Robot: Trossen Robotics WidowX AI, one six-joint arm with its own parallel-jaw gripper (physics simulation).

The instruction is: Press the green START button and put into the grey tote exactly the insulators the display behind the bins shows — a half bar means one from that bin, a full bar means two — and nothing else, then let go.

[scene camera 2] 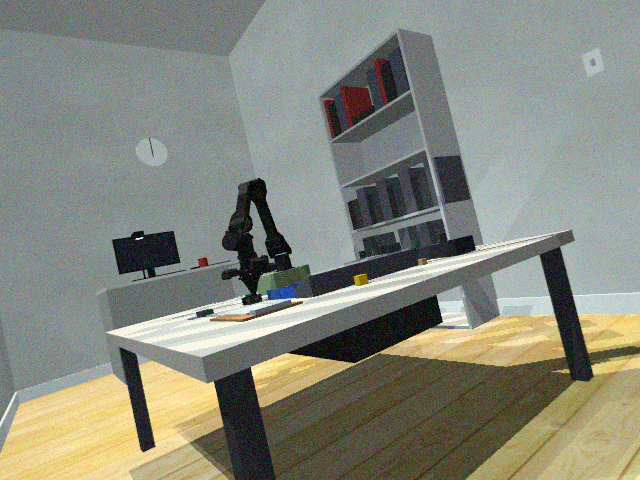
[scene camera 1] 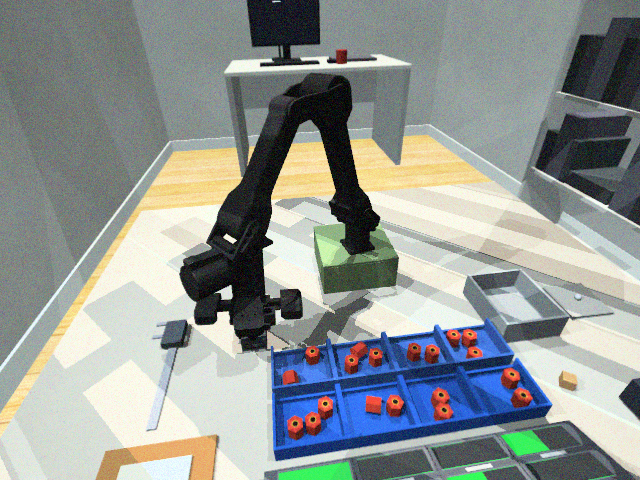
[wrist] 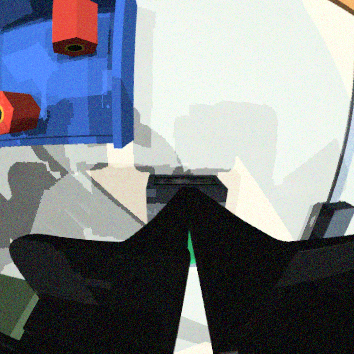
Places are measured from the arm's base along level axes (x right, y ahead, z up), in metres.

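Where they show: gripper, between the fingertips: [scene camera 2: 254,295] [scene camera 1: 253,339] [wrist: 187,194]; arm's base, origin of its link: [scene camera 2: 284,270] [scene camera 1: 357,245].
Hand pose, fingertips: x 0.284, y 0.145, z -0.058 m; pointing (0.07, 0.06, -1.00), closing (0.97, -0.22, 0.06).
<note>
Things, the pixels of their top centre, and the offset from my fingertips. "pt": a spot on its surface instead.
- black START button box, centre of its top: [wrist: 186,245] [scene camera 1: 252,324] [scene camera 2: 250,293] dx -0.005, dy -0.028, dz +0.011 m
- green cap, a spot on its surface: [wrist: 191,252] pt dx -0.004, dy -0.035, dz +0.010 m
- display, a spot on its surface: [scene camera 1: 392,465] pt dx -0.135, dy +0.293, dz +0.021 m
- grey tote, centre of its top: [scene camera 1: 514,293] [scene camera 2: 365,258] dx -0.533, dy +0.100, dz +0.028 m
- caliper, centre of its top: [scene camera 1: 157,361] [scene camera 2: 207,310] dx +0.176, dy -0.017, dz -0.006 m
- orange-framed board, centre of its top: [scene camera 2: 252,306] dx +0.191, dy +0.246, dz -0.008 m
- wooden block, centre of its top: [scene camera 1: 569,377] dx -0.495, dy +0.269, dz -0.006 m
- yellow block, centre of its top: [scene camera 2: 359,275] dx -0.075, dy +0.411, dz +0.002 m
My gripper [scene camera 1: 253,330] [scene camera 2: 251,292] [wrist: 187,194] is shut and empty, its tips down at the black START button box [scene camera 1: 254,343] [scene camera 2: 251,299] [wrist: 170,181]. A sliver of the green cap [wrist: 191,252] shows between the fingers; the rest is hidden. Red insulators [scene camera 1: 312,354] [wrist: 75,22] stand or lie in the blue bins [scene camera 1: 361,442] [scene camera 2: 281,293] [wrist: 125,75]. The display [scene camera 1: 392,465] is lit. Its row nearest the bins has a full-looking green bar at left and a half bar at right; the other row is partly cut off, with some green. The grey tote [scene camera 1: 537,329] holds no insulators.
A caliper [scene camera 1: 174,333] [wrist: 332,220] lies left of the button box. An orange-framed board [scene camera 1: 155,446] [scene camera 2: 232,318] lies at the near left. A wooden block [scene camera 1: 567,380] is right of the bins. A yellow block [scene camera 2: 360,279] stands in front of the display. The arm stands on a green base [scene camera 1: 359,276].
</note>
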